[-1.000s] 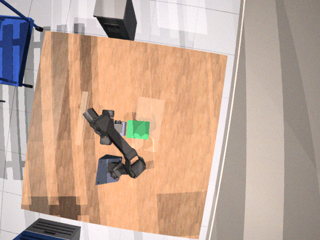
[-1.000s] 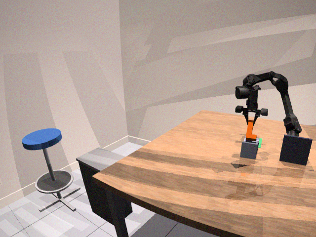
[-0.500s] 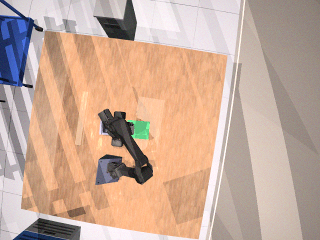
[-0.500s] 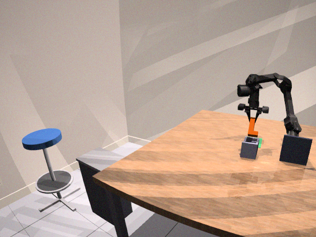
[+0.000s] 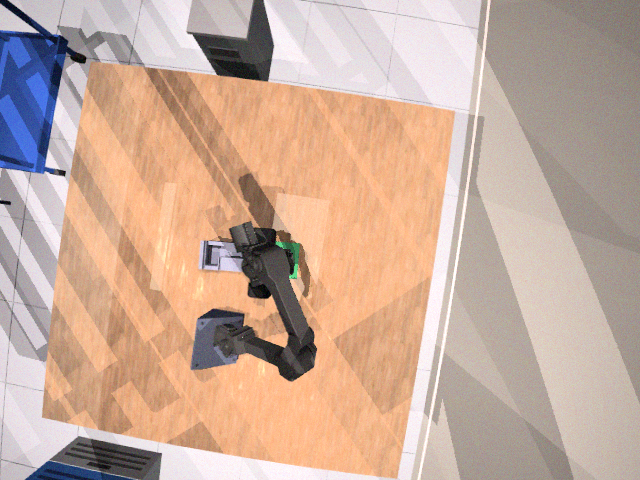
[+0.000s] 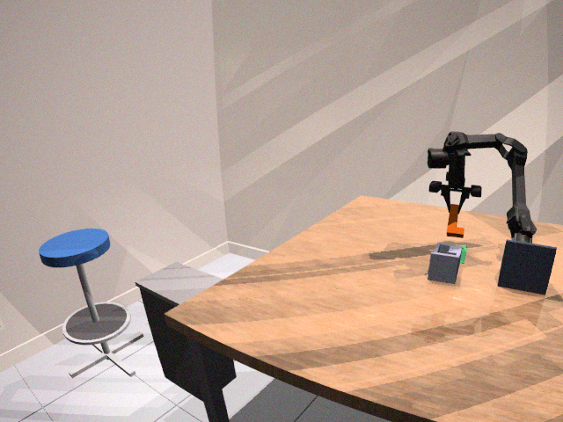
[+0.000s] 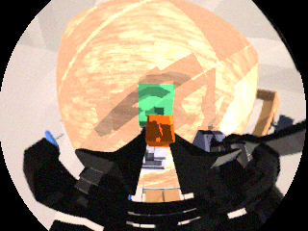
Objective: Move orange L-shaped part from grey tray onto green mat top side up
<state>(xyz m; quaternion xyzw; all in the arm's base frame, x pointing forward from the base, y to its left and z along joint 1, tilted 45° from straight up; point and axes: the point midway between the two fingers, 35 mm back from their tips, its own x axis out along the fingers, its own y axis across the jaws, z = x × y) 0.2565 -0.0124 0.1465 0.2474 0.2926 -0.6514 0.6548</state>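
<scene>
Now: gripper tip 10 mm to the left of the green mat and 170 mm above it. From my gripper tip the other things lie so: orange L-shaped part (20 mm behind, 30 mm to the left, 30 mm below).
</scene>
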